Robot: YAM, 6 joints.
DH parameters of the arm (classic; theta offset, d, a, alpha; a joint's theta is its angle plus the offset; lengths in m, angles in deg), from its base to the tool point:
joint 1: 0 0.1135 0.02 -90
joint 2: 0 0 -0.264 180
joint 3: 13.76 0 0.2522 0
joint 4: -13.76 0 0.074 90
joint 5: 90 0 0 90
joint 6: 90 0.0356 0 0
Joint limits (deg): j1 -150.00..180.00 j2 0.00..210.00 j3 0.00..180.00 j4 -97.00..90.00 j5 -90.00..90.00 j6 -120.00..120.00
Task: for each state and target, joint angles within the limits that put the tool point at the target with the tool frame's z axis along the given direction. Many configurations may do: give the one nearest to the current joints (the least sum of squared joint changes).
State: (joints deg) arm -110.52 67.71 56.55 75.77 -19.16 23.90
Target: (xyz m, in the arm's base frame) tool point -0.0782 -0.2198 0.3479 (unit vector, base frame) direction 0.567 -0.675 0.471
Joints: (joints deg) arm -116.69 72.58 36.99 89.09 -54.11 23.90
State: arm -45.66 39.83 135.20 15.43 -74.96 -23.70
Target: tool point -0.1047 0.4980 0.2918 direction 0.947 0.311 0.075
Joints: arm -74.13 0.23 140.78 -22.37 -85.12 -23.70
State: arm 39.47 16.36 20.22 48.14 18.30 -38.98
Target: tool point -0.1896 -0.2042 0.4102 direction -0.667 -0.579 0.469
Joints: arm 47.90 0.13 62.18 89.81 -6.13 -38.98
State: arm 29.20 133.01 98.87 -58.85 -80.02 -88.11
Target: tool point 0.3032 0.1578 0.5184 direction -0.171 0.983 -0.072
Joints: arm 21.66 103.55 133.87 -49.77 -77.52 -88.11
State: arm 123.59 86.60 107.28 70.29 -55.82 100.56
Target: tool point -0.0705 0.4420 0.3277 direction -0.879 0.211 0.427
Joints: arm 95.16 121.55 87.55 89.90 -58.95 100.56
